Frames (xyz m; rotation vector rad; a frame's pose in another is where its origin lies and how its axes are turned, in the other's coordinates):
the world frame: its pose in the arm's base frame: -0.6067 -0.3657 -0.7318 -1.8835 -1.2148 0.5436
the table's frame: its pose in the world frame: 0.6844 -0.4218 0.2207 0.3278 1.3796 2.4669
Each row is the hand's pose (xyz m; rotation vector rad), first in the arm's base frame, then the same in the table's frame.
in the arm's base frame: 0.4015 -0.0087 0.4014 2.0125 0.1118 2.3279
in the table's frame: -0.2361 -1.2533 -0.7123 1.2022 1.3520 -1.8115
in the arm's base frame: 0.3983 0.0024 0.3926 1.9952 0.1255 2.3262
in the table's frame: -0.2417 -1.2459 -0.7011 1.2025 1.3699 -1.8181
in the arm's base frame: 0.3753 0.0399 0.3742 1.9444 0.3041 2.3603
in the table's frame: -0.2619 -1.2105 -0.6763 1.2608 1.3850 -1.9317
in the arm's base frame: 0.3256 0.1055 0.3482 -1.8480 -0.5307 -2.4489
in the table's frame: -0.2972 -1.1403 -0.6406 1.4390 1.3140 -2.0598
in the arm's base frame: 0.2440 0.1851 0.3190 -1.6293 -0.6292 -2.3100
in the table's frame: -0.3355 -1.0352 -0.6040 1.6740 1.0662 -2.1247
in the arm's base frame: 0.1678 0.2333 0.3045 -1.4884 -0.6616 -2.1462
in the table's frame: -0.3532 -0.9467 -0.5904 1.8244 0.7987 -2.1460
